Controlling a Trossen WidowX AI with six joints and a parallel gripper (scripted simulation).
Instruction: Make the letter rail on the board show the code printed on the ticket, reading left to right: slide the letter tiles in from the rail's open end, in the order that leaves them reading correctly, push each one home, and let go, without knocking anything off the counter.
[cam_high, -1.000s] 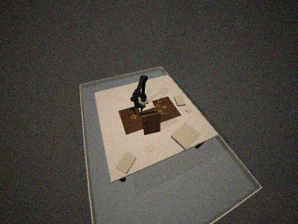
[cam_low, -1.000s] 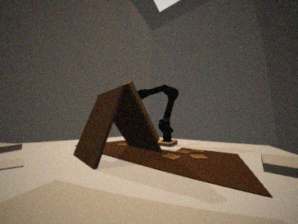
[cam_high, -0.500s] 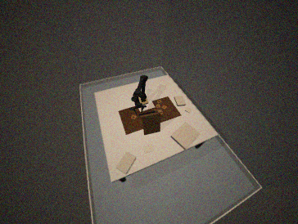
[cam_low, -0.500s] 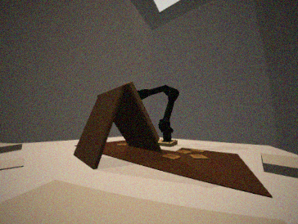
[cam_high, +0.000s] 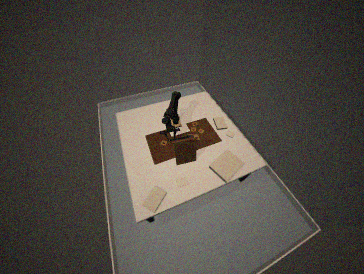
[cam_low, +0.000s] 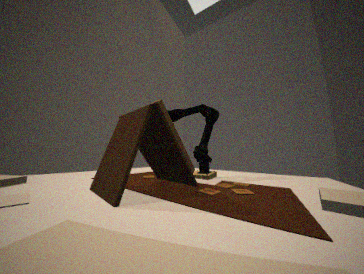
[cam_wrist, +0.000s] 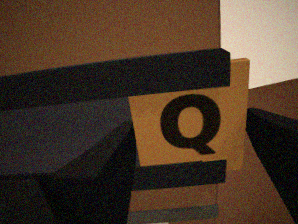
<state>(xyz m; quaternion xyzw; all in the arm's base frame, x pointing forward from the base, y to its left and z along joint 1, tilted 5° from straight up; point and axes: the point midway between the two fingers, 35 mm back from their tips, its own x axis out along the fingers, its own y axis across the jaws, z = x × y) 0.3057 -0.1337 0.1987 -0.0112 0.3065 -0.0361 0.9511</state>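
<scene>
Now: gripper tip 80 mm above the white ticket, 60 mm to the right of it and 60 mm past it. The rest, counted from my gripper tip: pale slip (350 mm ahead, 170 mm below, 10 mm to the right); brown mat (170 mm below, 160 mm to the left, 140 mm behind).
</scene>
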